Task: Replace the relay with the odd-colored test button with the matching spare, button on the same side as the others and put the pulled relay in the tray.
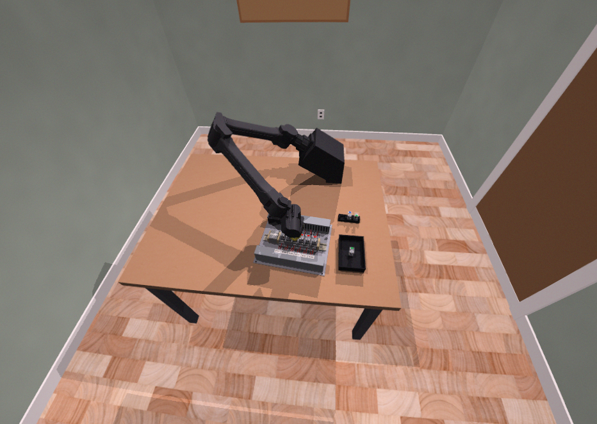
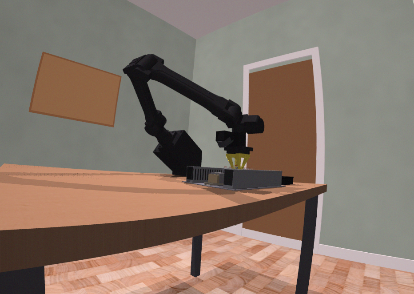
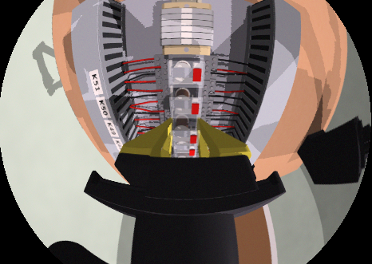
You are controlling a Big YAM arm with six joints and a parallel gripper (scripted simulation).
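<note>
The grey relay panel lies 60 mm below my hand. Round my hand: black tray (250 mm to the left, 70 mm ahead, 40 mm below).
</note>
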